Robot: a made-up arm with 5 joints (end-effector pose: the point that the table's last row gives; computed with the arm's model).
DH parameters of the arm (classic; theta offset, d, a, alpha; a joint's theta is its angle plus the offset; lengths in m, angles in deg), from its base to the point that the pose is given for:
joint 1: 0 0.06 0.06 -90
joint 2: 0 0.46 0.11 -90
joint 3: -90 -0.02 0.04 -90
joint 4: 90 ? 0.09 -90
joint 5: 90 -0.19 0.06 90
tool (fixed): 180 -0.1 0 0
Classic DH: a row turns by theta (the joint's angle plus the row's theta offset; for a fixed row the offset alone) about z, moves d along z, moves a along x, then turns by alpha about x.
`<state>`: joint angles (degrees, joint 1 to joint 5).
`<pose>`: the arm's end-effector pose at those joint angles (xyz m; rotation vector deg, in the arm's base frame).
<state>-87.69 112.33 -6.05 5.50 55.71</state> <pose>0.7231 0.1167 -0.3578 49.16 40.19 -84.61</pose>
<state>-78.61 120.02 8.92 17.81 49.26</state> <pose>0.5920 0.2554 -0.3914 42.08 64.84 -87.40</pose>
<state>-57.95 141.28 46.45 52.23 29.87</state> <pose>0.2008 0.3561 -0.3419 0.20 100.22 -100.93</pose>
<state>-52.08 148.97 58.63 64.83 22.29</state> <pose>0.1165 0.3144 -0.2937 -15.48 99.48 -106.28</pose>
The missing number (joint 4, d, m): 0.31
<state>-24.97 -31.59 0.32 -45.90 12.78</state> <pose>0.6734 0.3657 0.1499 -54.95 -31.18 -30.41</pose>
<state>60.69 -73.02 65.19 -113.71 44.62</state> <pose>0.0127 0.2870 0.2083 -55.50 -55.61 -9.98</pose>
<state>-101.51 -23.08 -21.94 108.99 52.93</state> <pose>0.4994 -0.4935 0.4215 50.89 -118.24 -74.89</pose>
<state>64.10 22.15 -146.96 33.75 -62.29</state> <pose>-0.3928 0.2089 0.3001 57.48 -28.73 -107.48</pose>
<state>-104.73 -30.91 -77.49 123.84 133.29</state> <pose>0.7326 -0.5129 0.3422 29.99 -119.34 -117.42</pose>
